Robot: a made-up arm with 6 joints. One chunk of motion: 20 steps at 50 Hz.
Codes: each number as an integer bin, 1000 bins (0 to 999) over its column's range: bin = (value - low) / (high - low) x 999, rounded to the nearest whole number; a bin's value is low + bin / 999 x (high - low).
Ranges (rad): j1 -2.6..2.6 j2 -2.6..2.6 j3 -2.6..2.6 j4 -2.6..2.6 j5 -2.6..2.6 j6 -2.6..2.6
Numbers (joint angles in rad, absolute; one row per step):
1: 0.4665 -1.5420 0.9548 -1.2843 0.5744 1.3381
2: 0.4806 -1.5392 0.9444 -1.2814 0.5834 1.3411
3: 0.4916 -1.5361 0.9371 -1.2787 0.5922 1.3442
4: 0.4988 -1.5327 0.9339 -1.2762 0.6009 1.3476
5: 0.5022 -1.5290 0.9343 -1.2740 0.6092 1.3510
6: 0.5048 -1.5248 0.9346 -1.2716 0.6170 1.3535
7: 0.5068 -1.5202 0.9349 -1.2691 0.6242 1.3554
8: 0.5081 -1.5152 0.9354 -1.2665 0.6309 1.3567
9: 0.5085 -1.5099 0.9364 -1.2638 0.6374 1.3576
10: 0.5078 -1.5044 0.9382 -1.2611 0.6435 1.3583
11: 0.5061 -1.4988 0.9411 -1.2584 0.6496 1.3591
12: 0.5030 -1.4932 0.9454 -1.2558 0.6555 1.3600
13: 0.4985 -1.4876 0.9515 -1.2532 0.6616 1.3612
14: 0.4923 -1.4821 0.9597 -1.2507 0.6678 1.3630
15: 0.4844 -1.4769 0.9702 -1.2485 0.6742 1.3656
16: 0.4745 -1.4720 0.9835 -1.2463 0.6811 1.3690
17: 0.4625 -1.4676 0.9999 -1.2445 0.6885 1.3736
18: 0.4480 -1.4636 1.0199 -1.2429 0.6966 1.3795
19: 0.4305 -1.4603 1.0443 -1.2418 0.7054 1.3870
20: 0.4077 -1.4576 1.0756 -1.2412 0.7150 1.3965
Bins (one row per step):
1: 589 203 683 253 610 757
2: 592 204 681 253 612 757
3: 594 204 680 254 613 758
4: 595 205 679 254 615 758
5: 596 206 679 255 617 759
6: 596 207 679 255 618 760
7: 597 207 679 256 619 760
8: 597 208 679 256 621 760
9: 597 209 679 257 622 760
10: 597 210 680 257 623 760
11: 597 212 680 258 624 761
12: 596 213 681 258 625 761
13: 595 214 682 259 627 761
14: 594 215 684 259 628 761
15: 593 216 686 260 629 762
16: 591 217 688 260 630 763
17: 588 218 692 260 632 763
18: 586 218 695 261 633 765
19: 582 219 700 261 635 766
20: 578 219 706 261 637 768

